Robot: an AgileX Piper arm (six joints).
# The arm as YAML. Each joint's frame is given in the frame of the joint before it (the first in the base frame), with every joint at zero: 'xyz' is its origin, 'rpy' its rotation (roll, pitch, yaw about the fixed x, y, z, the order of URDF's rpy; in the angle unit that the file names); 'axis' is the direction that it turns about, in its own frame. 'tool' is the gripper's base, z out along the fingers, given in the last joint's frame.
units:
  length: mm
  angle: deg
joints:
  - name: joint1
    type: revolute
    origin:
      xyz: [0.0, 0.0, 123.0]
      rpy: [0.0, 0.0, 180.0]
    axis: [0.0, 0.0, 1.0]
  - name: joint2
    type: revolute
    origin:
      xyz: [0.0, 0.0, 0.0]
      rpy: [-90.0, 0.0, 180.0]
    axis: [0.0, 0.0, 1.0]
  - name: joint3
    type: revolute
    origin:
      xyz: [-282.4, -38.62, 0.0]
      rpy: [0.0, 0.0, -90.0]
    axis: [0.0, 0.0, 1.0]
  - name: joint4
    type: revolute
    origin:
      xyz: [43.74, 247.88, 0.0]
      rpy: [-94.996, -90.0, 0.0]
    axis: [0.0, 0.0, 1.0]
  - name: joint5
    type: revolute
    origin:
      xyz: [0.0, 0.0, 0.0]
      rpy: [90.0, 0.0, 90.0]
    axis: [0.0, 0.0, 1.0]
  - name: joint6
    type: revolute
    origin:
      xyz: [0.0, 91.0, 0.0]
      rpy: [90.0, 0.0, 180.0]
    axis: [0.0, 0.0, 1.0]
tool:
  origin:
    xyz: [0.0, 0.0, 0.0]
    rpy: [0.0, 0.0, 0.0]
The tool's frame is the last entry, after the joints.
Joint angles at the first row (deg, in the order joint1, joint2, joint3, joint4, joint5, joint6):
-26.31 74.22 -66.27 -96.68 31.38 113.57
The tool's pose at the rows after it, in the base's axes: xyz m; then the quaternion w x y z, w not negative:
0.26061, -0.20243, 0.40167, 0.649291, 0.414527, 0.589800, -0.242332
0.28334, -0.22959, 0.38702, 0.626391, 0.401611, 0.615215, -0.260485
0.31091, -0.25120, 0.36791, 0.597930, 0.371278, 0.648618, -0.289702
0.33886, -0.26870, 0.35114, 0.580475, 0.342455, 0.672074, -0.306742
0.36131, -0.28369, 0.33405, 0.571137, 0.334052, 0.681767, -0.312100
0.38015, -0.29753, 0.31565, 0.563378, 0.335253, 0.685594, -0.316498
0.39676, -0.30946, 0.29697, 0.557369, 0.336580, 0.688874, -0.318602
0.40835, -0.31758, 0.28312, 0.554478, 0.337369, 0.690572, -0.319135
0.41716, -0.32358, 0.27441, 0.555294, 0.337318, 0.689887, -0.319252
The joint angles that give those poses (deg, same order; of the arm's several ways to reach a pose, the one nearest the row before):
-31.35 80.86 -70.24 -96.97 24.39 113.29
-33.66 87.77 -74.94 -97.19 22.17 110.16
-34.20 95.09 -80.00 -97.33 21.47 104.44
-34.20 102.05 -85.79 -97.46 20.63 100.09
-34.20 108.08 -90.88 -97.59 20.50 98.83
-34.20 113.67 -95.57 -97.68 21.08 98.61
-34.20 118.85 -99.98 -97.68 21.45 98.51
-34.19 122.60 -103.35 -97.68 21.59 98.51
-34.20 125.45 -106.31 -97.68 21.59 98.51

